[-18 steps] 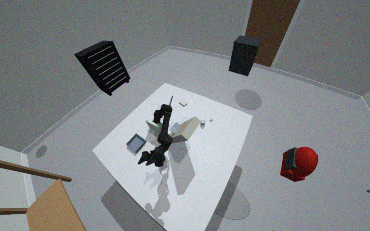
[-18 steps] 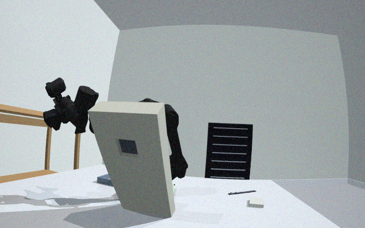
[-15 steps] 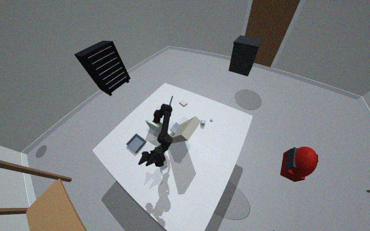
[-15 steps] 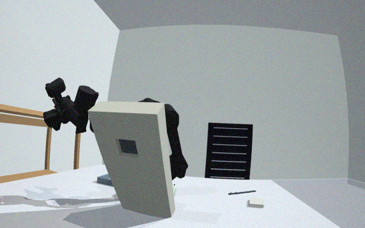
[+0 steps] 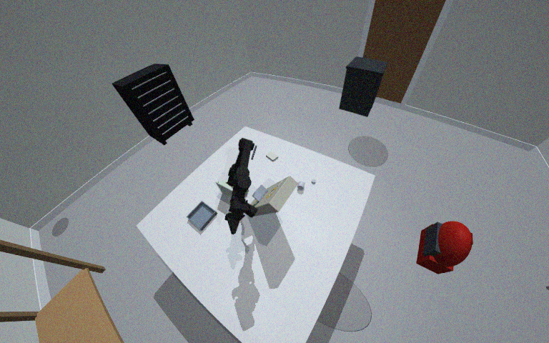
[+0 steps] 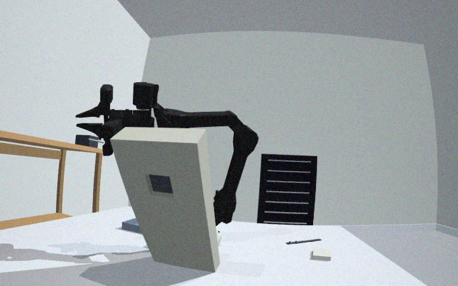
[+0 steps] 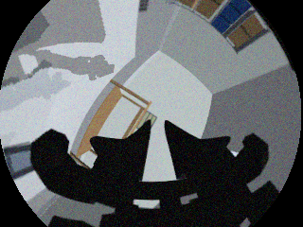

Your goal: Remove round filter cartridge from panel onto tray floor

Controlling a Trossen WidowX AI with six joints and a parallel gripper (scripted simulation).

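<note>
The round filter cartridge is 280 mm to the left of my gripper tip, 110 mm below it and 10 mm behind it. Round my gripper tip: grey tray 440 mm behind, 370 mm below; then small pale block 700 mm to the left, 370 mm below, 340 mm behind.
</note>
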